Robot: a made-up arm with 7 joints. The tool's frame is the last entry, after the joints.
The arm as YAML. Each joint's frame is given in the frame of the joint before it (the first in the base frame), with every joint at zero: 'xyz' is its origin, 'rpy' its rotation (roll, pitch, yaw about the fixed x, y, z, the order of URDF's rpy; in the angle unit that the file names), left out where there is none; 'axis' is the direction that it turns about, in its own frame. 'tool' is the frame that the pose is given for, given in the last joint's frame.
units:
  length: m
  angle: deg
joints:
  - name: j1
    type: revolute
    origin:
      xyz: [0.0, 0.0, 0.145]
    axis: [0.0, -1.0, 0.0]
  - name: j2
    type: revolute
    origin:
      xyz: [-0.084, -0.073, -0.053]
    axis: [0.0, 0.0, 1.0]
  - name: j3
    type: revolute
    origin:
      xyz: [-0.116, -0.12, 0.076]
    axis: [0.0, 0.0, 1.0]
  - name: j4
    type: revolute
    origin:
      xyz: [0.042, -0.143, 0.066]
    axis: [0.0, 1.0, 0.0]
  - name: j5
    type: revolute
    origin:
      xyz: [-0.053, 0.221, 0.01]
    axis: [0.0, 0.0, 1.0]
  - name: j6
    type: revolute
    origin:
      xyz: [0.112, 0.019, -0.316]
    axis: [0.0, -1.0, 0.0]
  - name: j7
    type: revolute
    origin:
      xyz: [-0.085, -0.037, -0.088]
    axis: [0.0, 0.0, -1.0]
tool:
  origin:
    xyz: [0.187, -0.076, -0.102]
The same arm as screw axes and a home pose.
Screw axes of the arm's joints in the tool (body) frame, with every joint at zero. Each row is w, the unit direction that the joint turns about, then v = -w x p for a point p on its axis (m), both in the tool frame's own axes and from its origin. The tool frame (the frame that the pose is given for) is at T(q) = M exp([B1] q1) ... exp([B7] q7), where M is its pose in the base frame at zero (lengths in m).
B1: w 0 -1 0 v 0.407 0 0.003
B2: w 0 0 1 v 0.136 0.087 0
B3: w 0 0 1 v 0.016 0.203 0
B4: w 0 1 0 v -0.496 0 -0.161
B5: w 0 0 1 v 0.094 0.214 0
B6: w 0 -1 0 v 0.19 0 0.102
B7: w 0 0 -1 v -0.076 -0.187 0
M: xyz 0.003 -0.209 -0.262 (m) quaternion w x y z 1 0 0 0

